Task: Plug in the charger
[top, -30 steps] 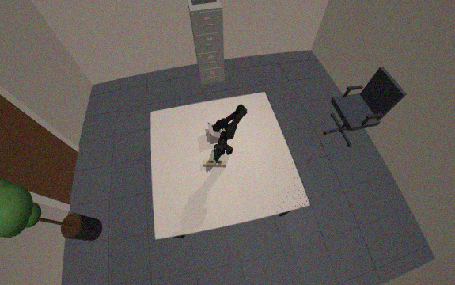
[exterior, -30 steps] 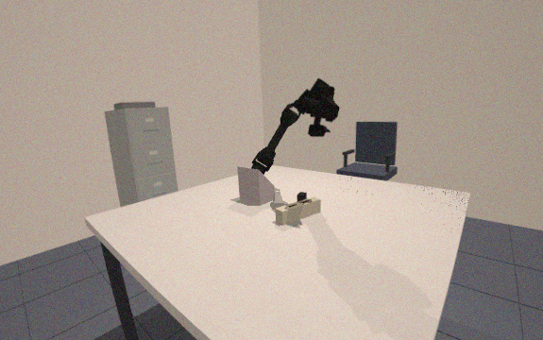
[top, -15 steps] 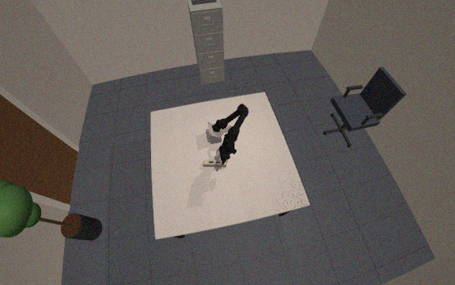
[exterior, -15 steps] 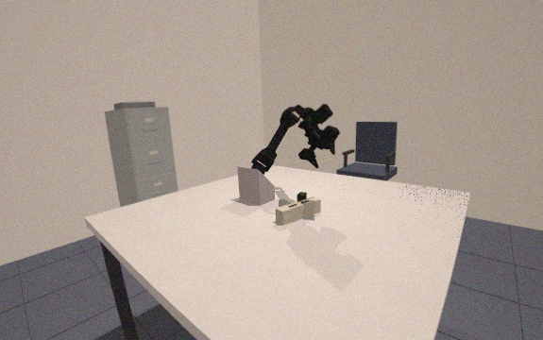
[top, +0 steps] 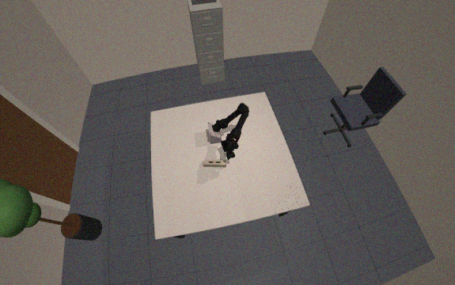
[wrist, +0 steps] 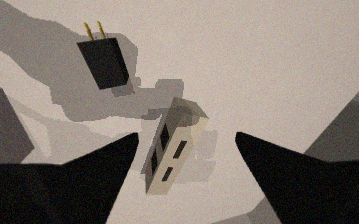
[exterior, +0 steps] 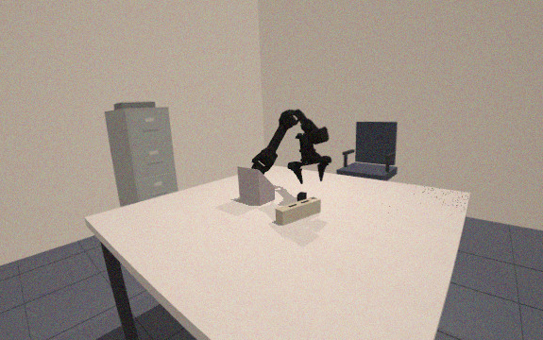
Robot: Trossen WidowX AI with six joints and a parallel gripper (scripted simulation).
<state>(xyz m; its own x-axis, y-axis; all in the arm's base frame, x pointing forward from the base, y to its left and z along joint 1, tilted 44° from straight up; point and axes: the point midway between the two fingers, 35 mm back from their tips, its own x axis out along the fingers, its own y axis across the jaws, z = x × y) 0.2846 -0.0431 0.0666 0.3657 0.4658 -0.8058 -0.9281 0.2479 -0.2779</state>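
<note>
Now: gripper tip 9 cm above the two-prong charger, 7 cm to the right of it and 7 cm past it.
</note>
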